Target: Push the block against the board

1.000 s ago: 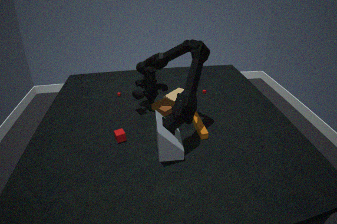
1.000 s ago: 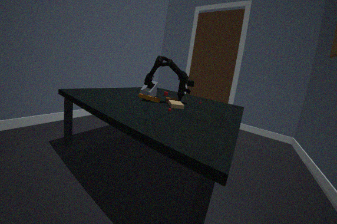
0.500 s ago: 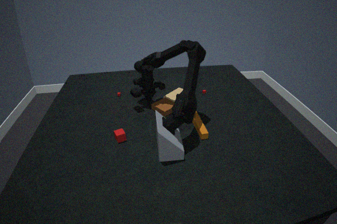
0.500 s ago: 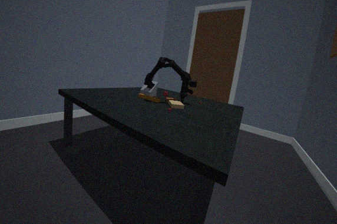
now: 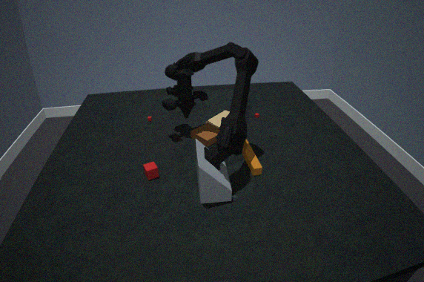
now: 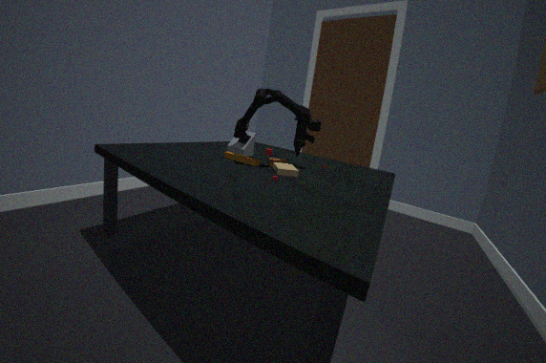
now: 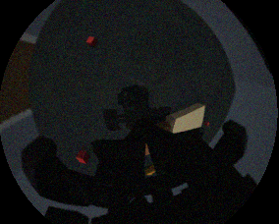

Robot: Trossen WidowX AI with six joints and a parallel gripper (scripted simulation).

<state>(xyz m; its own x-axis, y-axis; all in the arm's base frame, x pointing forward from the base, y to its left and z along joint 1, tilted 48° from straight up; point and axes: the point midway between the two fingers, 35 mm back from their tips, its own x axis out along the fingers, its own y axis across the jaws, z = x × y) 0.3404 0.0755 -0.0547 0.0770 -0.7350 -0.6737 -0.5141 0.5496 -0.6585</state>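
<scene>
Now: gripper tip 90 mm to the left of the brown block, 60 mm past it and 50 mm above it. Round my gripper tip: red cube (300 mm behind, 120 mm to the left, 40 mm below); orange board (230 mm to the right, 210 mm behind, 50 mm below); tan flat block (170 mm to the right, 50 mm below, 40 mm ahead).
</scene>
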